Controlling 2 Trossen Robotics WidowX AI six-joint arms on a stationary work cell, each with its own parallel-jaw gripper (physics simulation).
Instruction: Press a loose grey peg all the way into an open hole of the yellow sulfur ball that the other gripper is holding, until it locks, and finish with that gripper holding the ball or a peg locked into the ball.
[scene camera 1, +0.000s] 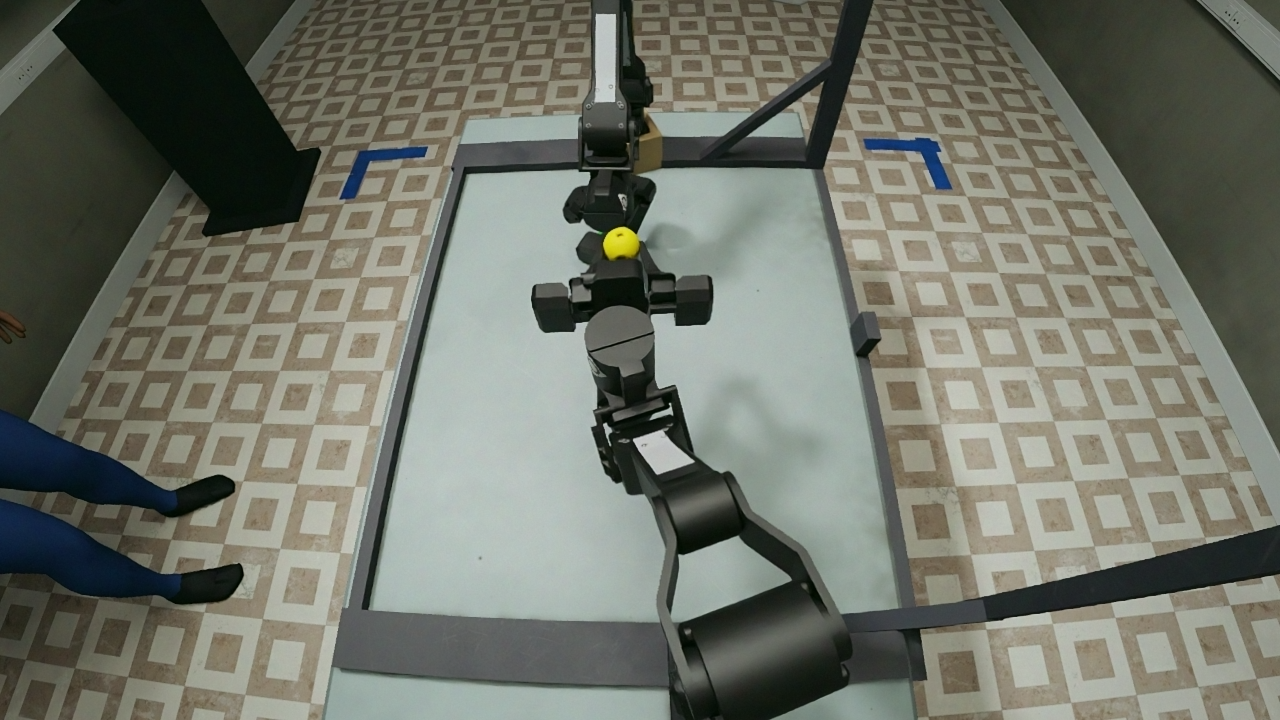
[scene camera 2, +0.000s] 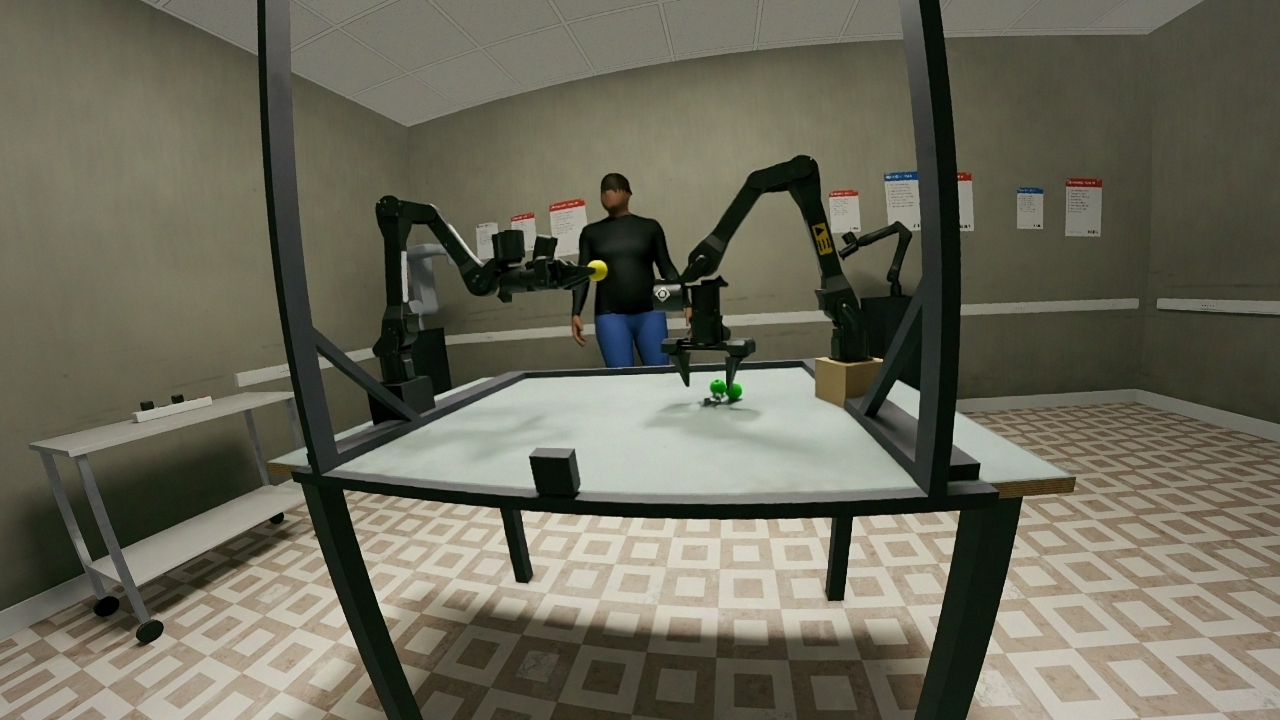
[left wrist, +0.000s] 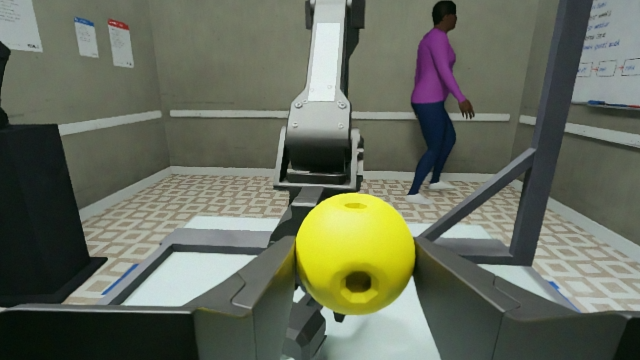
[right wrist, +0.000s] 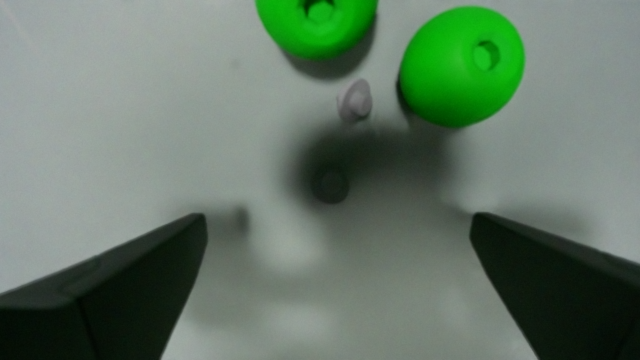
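Pixels of known places: left gripper, fingertip midpoint: (scene camera 1: 621, 244) (scene camera 2: 598, 270) (left wrist: 353, 248); right gripper, fingertip midpoint: (scene camera 2: 707, 388) (left wrist: 324, 345) (right wrist: 340, 225); left arm's base, origin of the base link: (scene camera 2: 398, 380); right arm's base, origin of the base link: (scene camera 2: 850, 359).
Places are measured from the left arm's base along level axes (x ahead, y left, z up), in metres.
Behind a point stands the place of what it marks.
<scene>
The yellow sulfur ball (scene camera 1: 621, 242) {x 0.447, y 0.079, z 0.209 m} (scene camera 2: 597, 270) {x 0.464, y 0.060, z 0.189 m} (left wrist: 355, 255) {x 0.439, y 0.081, z 0.200 m} is held high above the table by my left gripper (left wrist: 353, 248) {x 0.461, y 0.080, z 0.190 m}, one finger on each side. In the left wrist view one open hole faces the camera and another is on top. My right gripper (scene camera 2: 708, 385) {x 0.664, y 0.088, z -0.062 m} (right wrist: 340, 225) {x 0.664, y 0.088, z -0.062 m} is open, fingers pointing down, low over the table and empty. In the right wrist view, a grey peg (right wrist: 330, 185) {x 0.664, y 0.094, z -0.083 m} stands in shadow, ahead of and between the fingertips. A second, paler grey peg (right wrist: 355, 101) {x 0.685, y 0.119, z -0.083 m} lies tilted farther up, near the green balls.
Two green balls with holes, one (right wrist: 320, 30) {x 0.682, y 0.145, z -0.065 m} (scene camera 2: 716, 386) {x 0.683, y 0.137, z -0.071 m} and another (right wrist: 462, 70) {x 0.713, y 0.120, z -0.060 m} (scene camera 2: 733, 392) {x 0.716, y 0.098, z -0.076 m}, rest on the table (scene camera 1: 501, 501) {x 0.248, y 0.275, z -0.095 m} close to the pegs. A dark block (scene camera 1: 864, 334) {x 0.466, y -0.284, z -0.045 m} (scene camera 2: 554, 471) {x 0.483, y -0.306, z -0.059 m} sits on the table's edge. Dark frame posts (scene camera 2: 930, 268) {x 0.897, y -0.305, z 0.143 m} rise at the table's sides.
</scene>
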